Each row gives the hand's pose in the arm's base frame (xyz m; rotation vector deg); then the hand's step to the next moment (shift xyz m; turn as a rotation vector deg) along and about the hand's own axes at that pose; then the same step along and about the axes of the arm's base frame.
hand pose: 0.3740 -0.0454 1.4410 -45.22 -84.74 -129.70
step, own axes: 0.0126 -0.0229 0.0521 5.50 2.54 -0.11
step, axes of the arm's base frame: -0.0083 0.0573 0.0070 -3.02 -0.98 5.16
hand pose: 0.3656 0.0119 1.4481 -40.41 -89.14 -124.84
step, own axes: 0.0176 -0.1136 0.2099 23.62 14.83 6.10
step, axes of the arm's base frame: -0.0399 0.2351 -0.0205 -9.57 0.77 26.89
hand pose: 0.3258 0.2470 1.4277 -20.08 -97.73 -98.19
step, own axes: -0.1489 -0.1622 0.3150 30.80 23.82 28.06
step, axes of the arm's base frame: -0.0786 0.3269 -0.1862 -15.12 20.67 40.59
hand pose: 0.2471 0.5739 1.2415 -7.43 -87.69 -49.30
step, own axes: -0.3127 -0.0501 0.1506 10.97 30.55 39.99
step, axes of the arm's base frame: -0.0930 0.1777 -0.2877 -17.44 40.34 26.86
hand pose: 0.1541 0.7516 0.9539 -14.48 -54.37 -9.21
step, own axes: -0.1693 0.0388 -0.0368 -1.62 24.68 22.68
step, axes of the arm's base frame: -0.0589 0.0310 -0.1646 -12.58 30.13 7.77
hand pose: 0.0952 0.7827 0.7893 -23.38 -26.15 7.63
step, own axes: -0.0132 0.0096 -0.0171 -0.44 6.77 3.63
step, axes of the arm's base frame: -0.0043 -0.0001 -0.0232 -2.27 7.35 0.01
